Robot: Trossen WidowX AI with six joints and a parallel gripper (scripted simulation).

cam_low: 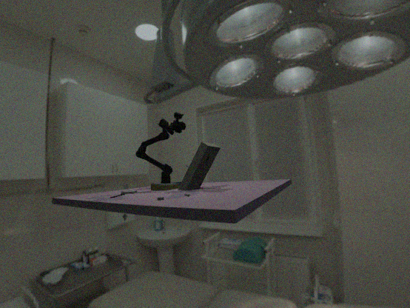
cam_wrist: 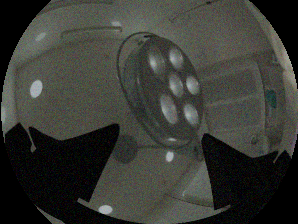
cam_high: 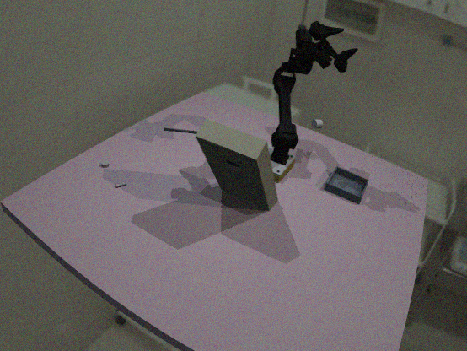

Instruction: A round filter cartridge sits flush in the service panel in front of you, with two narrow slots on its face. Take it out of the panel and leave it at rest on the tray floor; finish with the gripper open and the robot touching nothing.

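Now: the round filter cartridge 360 mm below my gripper tip, 260 mm ahead of it and 230 mm to the right of it. The rest, counted from my gripper tip: dark tray 580 mm below, 120 mm to the left, 120 mm behind; service panel 440 mm below, 220 mm to the right, 210 mm ahead.
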